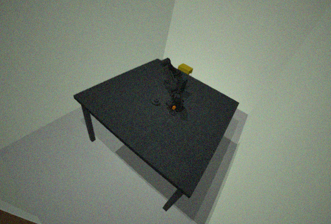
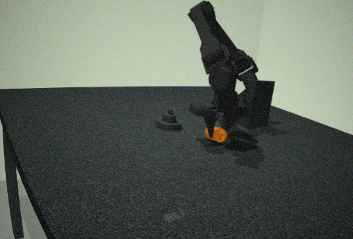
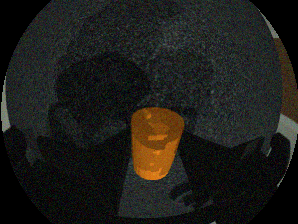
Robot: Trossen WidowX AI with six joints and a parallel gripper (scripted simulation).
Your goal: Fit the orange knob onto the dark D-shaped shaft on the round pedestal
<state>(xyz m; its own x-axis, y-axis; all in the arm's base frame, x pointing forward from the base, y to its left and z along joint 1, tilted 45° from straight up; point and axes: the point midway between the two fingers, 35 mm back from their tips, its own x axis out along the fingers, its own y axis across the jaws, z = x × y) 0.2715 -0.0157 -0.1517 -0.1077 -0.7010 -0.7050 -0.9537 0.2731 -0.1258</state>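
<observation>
My gripper tip is 17 cm to the left of the round dark pedestal, 5 cm short of it and 1 cm below it. The rest, counted from my gripper tip: orange knob 1 cm to the right, 1 cm above.
</observation>
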